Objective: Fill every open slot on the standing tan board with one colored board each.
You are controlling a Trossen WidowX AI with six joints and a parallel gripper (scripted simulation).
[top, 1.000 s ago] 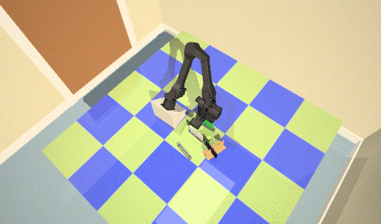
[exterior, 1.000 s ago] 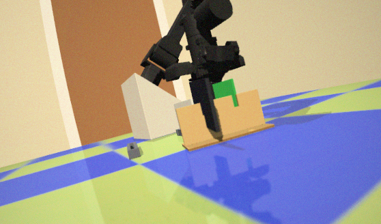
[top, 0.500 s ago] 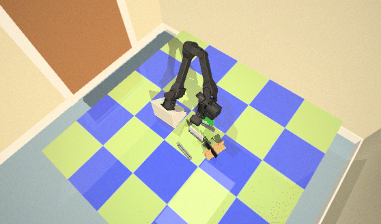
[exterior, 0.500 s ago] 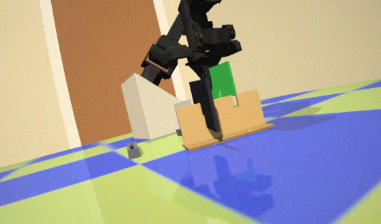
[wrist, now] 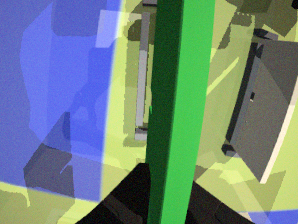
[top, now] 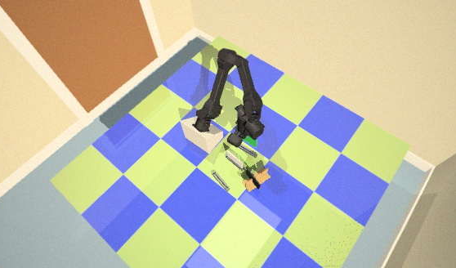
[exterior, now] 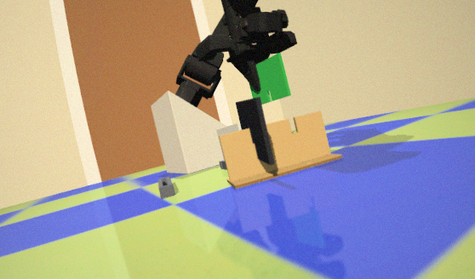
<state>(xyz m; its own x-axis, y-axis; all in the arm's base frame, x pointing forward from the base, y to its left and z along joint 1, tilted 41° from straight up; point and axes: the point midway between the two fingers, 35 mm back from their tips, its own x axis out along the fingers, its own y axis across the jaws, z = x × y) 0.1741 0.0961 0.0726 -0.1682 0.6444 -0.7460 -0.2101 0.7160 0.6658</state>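
My gripper tip is 170 mm short of the tan board, 70 mm to the left of it and 90 mm above it. Also, from my gripper tip: thin black board 160 mm ahead, 90 mm to the right, 70 mm below; green board 20 mm ahead, 10 mm to the left.
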